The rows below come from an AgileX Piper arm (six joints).
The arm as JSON. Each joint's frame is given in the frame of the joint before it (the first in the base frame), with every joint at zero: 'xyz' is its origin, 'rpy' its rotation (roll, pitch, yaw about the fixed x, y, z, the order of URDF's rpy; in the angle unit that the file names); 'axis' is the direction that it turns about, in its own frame. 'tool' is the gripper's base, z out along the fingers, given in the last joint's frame.
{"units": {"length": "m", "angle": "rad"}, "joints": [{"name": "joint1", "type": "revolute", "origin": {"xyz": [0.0, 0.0, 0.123], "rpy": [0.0, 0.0, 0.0]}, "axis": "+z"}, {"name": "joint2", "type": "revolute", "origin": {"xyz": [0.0, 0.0, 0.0], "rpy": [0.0, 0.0, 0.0]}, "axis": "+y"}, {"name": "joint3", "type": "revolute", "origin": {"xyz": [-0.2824, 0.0, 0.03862], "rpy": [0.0, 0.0, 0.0]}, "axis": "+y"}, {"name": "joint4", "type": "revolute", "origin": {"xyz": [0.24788, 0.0, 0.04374], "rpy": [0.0, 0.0, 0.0]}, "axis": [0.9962, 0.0, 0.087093]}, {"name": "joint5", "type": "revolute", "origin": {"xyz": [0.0, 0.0, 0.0], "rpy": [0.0, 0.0, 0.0]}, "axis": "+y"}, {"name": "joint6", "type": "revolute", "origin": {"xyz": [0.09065, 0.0, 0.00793], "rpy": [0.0, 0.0, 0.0]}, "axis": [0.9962, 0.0, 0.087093]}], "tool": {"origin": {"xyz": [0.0, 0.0, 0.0], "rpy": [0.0, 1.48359, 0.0]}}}
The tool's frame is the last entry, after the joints.
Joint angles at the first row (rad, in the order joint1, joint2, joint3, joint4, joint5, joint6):
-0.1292, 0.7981, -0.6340, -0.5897, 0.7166, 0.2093
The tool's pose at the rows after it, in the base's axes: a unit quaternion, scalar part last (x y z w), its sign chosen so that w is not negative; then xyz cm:
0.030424 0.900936 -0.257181 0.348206 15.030 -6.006 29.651
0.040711 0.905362 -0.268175 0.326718 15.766 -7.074 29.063
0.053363 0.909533 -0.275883 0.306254 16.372 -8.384 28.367
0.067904 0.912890 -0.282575 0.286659 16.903 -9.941 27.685
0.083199 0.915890 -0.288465 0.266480 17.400 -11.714 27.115
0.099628 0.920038 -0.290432 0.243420 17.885 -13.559 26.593
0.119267 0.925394 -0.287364 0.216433 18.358 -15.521 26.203
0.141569 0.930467 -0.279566 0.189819 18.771 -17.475 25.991
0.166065 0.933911 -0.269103 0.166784 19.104 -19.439 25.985
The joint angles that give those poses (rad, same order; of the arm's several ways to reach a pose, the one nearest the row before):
-0.1671, 0.8574, -0.6493, -0.6099, 0.7163, 0.2138
-0.2242, 0.9121, -0.6545, -0.6219, 0.6940, 0.2049
-0.2953, 0.9671, -0.6583, -0.6222, 0.6610, 0.1840
-0.3733, 1.0261, -0.6669, -0.6204, 0.6241, 0.1592
-0.4519, 1.0905, -0.6865, -0.6165, 0.5929, 0.1298
-0.5225, 1.1601, -0.7179, -0.6043, 0.5782, 0.0973
-0.5874, 1.2347, -0.7663, -0.5756, 0.5874, 0.0550
-0.6452, 1.3069, -0.8273, -0.5336, 0.6157, 0.0081
-0.6991, 1.3747, -0.8979, -0.4855, 0.6548, -0.0380

